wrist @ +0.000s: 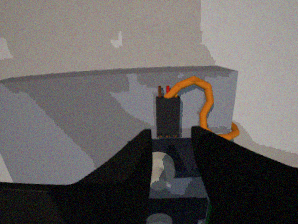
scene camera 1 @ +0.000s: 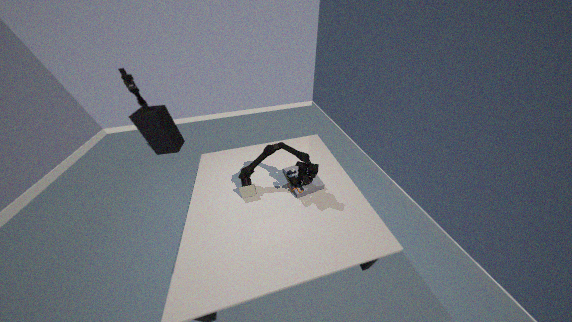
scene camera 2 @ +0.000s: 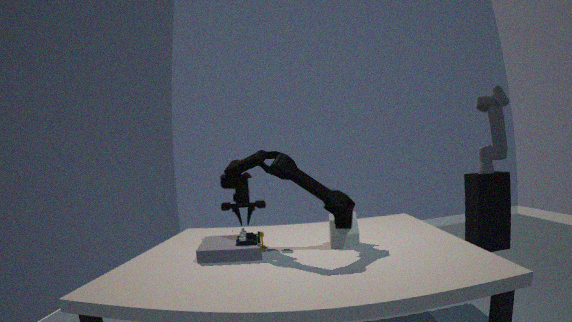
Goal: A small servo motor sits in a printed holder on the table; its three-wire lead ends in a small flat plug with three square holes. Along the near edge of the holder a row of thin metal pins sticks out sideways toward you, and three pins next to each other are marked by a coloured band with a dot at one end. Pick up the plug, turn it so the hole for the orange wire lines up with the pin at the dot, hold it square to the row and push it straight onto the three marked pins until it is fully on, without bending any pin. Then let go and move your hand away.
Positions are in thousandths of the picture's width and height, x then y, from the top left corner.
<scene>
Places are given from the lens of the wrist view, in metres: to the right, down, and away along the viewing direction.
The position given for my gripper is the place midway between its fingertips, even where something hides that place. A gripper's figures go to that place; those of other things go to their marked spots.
my gripper (wrist: 576, 600): 0.01, 0.01, 0.10
grey printed holder (wrist: 227, 560): -0.08, 0.01, 0.15
</scene>
